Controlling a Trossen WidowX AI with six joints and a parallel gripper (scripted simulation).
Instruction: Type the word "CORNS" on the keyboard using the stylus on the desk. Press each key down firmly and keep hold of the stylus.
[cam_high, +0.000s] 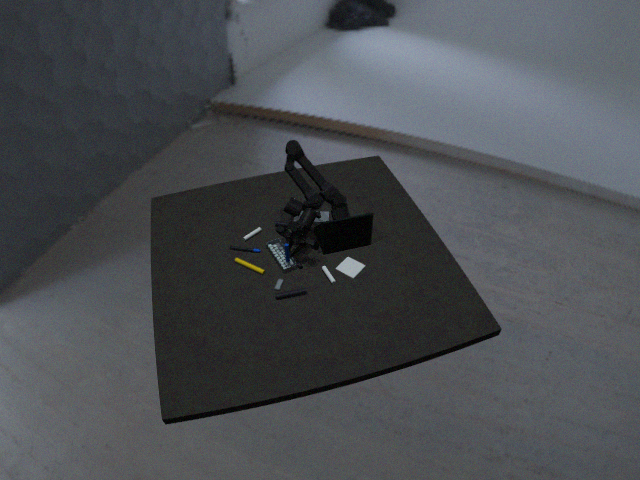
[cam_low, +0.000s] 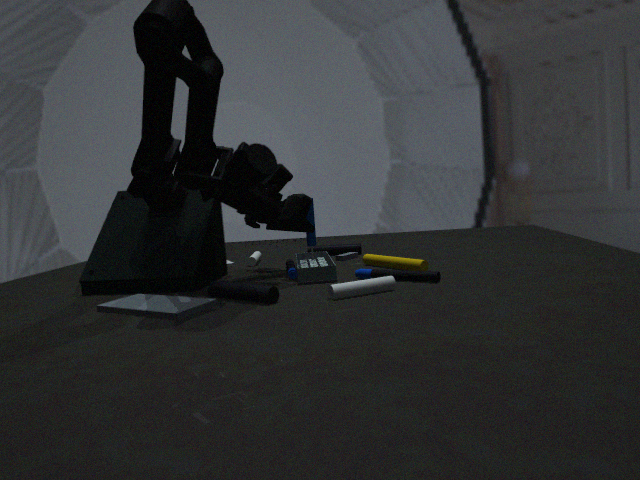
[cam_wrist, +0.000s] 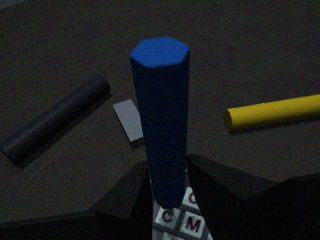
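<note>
Now: gripper tip 5 cm short of the small grey block, 9 cm to the right of it and 7 cm above it. From my gripper tip the other things lie so: yellow rod: 16 cm ahead, 4 cm to the right, 6 cm below; blue stylus: 2 cm below; grey flat plate: 16 cm behind, 30 cm to the right, 7 cm below.
</note>
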